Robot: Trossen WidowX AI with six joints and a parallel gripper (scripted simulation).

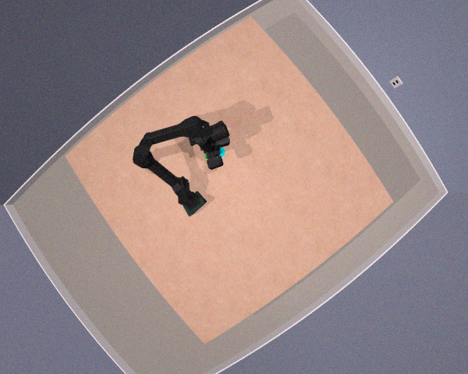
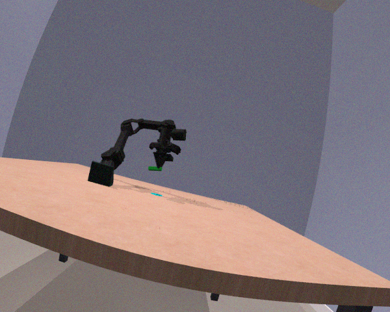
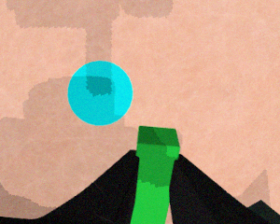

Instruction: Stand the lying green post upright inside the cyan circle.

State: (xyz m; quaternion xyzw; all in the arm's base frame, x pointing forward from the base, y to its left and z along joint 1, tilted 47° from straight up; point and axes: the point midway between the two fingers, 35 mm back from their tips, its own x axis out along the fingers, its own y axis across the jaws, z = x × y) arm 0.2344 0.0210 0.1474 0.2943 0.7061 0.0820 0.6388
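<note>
Right now the cyan circle is 20 mm ahead of my gripper tip, 10 mm to the left of it and 120 mm below it. Round my gripper tip: green post: 20 mm behind, 10 mm to the left.
</note>
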